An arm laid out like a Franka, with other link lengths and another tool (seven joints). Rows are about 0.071 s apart.
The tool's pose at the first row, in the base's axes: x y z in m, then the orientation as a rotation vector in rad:
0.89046 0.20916 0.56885 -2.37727 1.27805 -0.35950
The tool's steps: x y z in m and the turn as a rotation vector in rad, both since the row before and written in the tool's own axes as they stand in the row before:
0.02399 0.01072 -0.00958 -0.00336 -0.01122 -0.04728
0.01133 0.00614 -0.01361 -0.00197 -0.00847 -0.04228
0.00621 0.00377 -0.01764 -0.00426 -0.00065 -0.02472
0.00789 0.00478 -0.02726 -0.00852 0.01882 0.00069
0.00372 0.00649 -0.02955 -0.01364 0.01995 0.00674
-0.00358 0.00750 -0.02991 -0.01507 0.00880 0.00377
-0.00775 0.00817 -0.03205 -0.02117 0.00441 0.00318
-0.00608 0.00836 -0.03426 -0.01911 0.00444 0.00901
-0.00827 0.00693 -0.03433 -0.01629 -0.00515 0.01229
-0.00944 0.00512 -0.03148 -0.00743 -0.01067 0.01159
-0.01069 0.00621 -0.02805 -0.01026 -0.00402 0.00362
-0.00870 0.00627 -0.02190 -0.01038 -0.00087 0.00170
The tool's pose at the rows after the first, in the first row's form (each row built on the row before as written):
0.89176 0.18152 0.57292 -2.41230 1.22012 -0.35796
0.88856 0.16575 0.58253 -2.44191 1.16787 -0.35892
0.88283 0.15433 0.59670 -2.46188 1.14021 -0.36330
0.87393 0.13869 0.61916 -2.47036 1.15250 -0.38295
0.86011 0.12525 0.64277 -2.47910 1.17488 -0.39996
0.84078 0.11755 0.66581 -2.49004 1.19011 -0.40282
0.81772 0.11283 0.69030 -2.50613 1.20598 -0.39708
0.79501 0.10681 0.71730 -2.51630 1.22796 -0.39086
0.77231 0.10393 0.74507 -2.52060 1.24901 -0.37269
0.75173 0.10375 0.77120 -2.51714 1.26277 -0.35211
0.73118 0.10446 0.79393 -2.52253 1.27065 -0.34043
0.71408 0.10457 0.81131 -2.52981 1.27741 -0.33317

